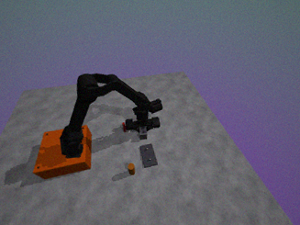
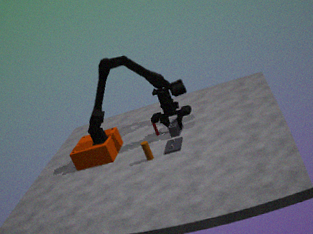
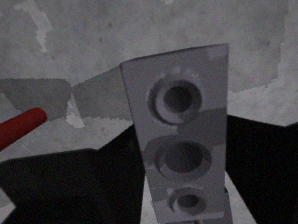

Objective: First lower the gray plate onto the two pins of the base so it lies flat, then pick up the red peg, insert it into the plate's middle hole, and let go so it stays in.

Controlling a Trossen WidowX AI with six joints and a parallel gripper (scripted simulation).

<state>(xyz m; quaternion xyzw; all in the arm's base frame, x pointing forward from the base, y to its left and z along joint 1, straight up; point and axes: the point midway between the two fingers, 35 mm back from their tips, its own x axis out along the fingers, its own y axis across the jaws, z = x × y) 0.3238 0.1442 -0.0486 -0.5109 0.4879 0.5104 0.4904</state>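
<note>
Now: the dark base 150 mm to the right of my gripper tip and 20 mm ahead of it. From my gripper tip the other things lie so: red peg 110 mm behind, 30 mm above, 10 mm to the left; then orange cylinder 230 mm to the right, 60 mm behind, 30 mm above; then gray plate 30 mm above.
</note>
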